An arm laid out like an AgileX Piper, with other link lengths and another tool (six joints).
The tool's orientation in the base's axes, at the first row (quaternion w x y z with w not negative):
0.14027, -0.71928, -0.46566, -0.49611
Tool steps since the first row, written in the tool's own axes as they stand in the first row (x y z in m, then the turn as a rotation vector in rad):
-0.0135, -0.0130, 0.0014, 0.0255, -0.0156, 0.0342
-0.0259, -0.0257, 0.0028, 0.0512, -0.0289, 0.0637
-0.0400, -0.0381, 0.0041, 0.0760, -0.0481, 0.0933
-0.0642, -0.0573, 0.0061, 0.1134, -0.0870, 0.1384
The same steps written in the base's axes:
-0.0107, 0.0006, -0.0154, 0.0092, 0.0445, 0.0015
-0.0211, 0.0017, -0.0299, 0.0176, 0.0847, 0.0059
-0.0314, 0.0016, -0.0456, 0.0211, 0.1276, 0.0079
-0.0476, 0.0002, -0.0720, 0.0187, 0.1979, 0.0083

